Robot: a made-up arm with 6 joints.
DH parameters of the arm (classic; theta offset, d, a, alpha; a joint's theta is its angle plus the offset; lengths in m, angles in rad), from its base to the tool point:
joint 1: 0 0.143 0 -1.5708
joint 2: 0.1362 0 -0.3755 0
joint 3: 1.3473 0 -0.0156 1.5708
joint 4: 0 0.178 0 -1.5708
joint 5: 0 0 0.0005 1.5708
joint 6: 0 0.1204 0 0
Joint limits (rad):
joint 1: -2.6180..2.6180
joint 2: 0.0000..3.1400
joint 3: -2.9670..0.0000
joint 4: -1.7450..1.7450
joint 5: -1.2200..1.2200
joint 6: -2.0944..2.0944
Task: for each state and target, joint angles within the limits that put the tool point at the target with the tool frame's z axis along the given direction. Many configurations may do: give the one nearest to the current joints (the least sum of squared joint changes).
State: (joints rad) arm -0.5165 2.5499 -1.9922 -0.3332 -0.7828 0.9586
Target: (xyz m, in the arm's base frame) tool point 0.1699 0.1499 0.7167 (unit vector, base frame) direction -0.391 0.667 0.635
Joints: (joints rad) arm 0.3112 1.7500 -2.4759 -0.9338 -1.2178 0.9586
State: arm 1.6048 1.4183 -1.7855 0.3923 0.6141 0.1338
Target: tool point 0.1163 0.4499 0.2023 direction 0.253 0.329 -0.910
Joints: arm 1.3649 2.2286 -1.4986 -0.3435 0.5651 0.1338
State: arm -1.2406 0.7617 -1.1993 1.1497 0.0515 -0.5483
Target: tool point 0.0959 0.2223 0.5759 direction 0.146 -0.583 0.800
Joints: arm -1.8314 0.3095 -1.5037 0.8129 0.4124 -0.5483
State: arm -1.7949 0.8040 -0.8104 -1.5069 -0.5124 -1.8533
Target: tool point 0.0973 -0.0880 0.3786 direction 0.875 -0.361 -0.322
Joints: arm -1.7463 1.1285 -0.4679 -1.7428 -1.2186 -1.8533
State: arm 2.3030 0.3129 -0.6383 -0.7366 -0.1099 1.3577
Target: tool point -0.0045 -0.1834 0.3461 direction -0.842 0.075 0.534
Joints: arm 2.0359 0.0020 -0.3359 -1.1689 -0.8967 1.3577
